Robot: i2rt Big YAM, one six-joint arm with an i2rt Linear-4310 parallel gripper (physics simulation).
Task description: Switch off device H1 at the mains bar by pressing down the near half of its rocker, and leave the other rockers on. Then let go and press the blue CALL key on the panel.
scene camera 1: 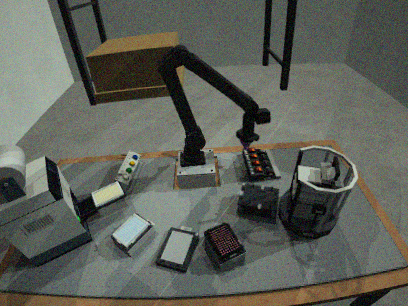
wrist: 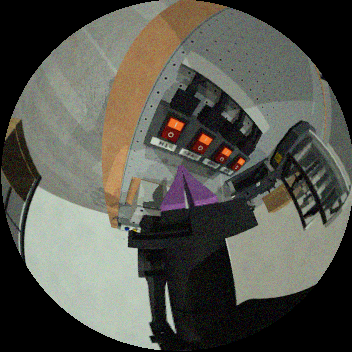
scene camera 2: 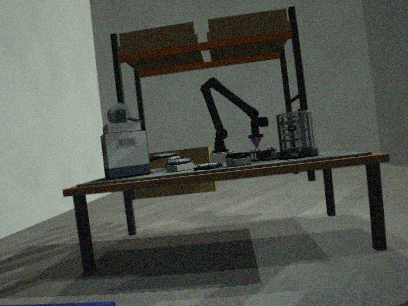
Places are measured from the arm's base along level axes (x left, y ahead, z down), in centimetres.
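Pixels of known places: gripper, fingertip midpoint: [scene camera 1: 246, 149] [wrist: 180, 167] [scene camera 2: 256, 147]; arm's base, link origin: [scene camera 1: 192, 159] [wrist: 152, 220] [scene camera 2: 220, 152].
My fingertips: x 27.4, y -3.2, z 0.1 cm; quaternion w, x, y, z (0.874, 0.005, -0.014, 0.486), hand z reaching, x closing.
For each thing: its top centre in the pictures, then the offset to it from my fingertips. "spot": a spot on its surface instead.
- key panel, top centre: [scene camera 1: 125, 163] [wrist: 136, 233] dz -0.8, dx -61.1, dy +1.3 cm
- black box, top centre: [wrist: 257, 195] [scene camera 1: 259, 193] [scene camera 2: 261, 148] dz +0.0, dx -1.4, dy +29.5 cm
- round clear-walled container, top centre: [scene camera 1: 325, 163] [scene camera 2: 292, 110] dz -21.3, dx +18.4, dy +38.2 cm
- red-dotted block, top centre: [scene camera 1: 224, 239] dz +0.7, dx -19.2, dy +47.9 cm
- blue-white plate, top centre: [scene camera 1: 130, 228] dz +0.7, dx -54.3, dy +39.0 cm
- large grey machine, surface spot: [scene camera 1: 45, 230] spot: dz -9.2, dx -83.7, dy +44.4 cm
The mains bar [scene camera 1: 261, 169] [wrist: 188, 136] lies near the table's back edge. Its H1 rocker [wrist: 173, 129] is the leftmost in the wrist view. One half glows orange; the half by the label, marked O, is dark red. The other rockers, SEAL [wrist: 202, 143], one beside it [wrist: 223, 154] and the end one [wrist: 239, 163], also glow orange. My gripper [scene camera 1: 246, 145] [scene camera 2: 257, 145] [wrist: 180, 167] is shut and empty, its purple tips low by the bar, on the label side in the wrist view; contact cannot be told. The key panel [scene camera 1: 124, 170] with its blue key [scene camera 1: 135, 157] lies left of the arm base.
A black box [scene camera 1: 258, 202] and a round clear-walled container [scene camera 1: 318, 212] stand near the bar. Several trays and plates, such as a red-dotted block [scene camera 1: 224, 244] and a blue-white plate [scene camera 1: 132, 231], lie in front. A large grey machine [scene camera 1: 45, 230] stands at the left.
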